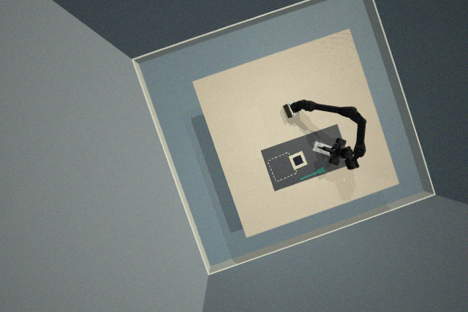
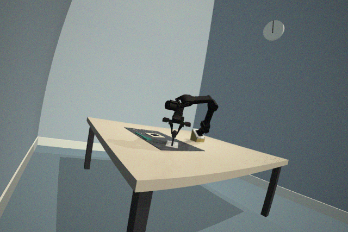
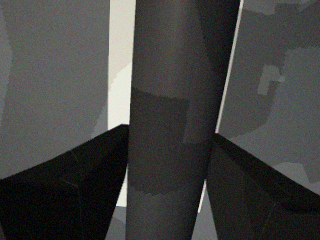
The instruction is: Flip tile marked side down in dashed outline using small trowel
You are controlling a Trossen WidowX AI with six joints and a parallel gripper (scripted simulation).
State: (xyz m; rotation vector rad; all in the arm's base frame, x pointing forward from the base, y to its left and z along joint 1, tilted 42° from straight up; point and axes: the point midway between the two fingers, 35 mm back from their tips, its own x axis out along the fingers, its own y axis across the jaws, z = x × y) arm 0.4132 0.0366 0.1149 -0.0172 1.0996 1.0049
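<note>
Right now the small trowel is 20 mm ahead of my gripper tip, 20 mm to the left of it and 30 mm below it. Round my gripper tip: dark mat (20 mm behind, 170 mm to the right, 80 mm below); then tile (30 mm behind, 240 mm to the right, 60 mm below); then thin teal tool (120 mm ahead, 170 mm to the right, 60 mm below).
</note>
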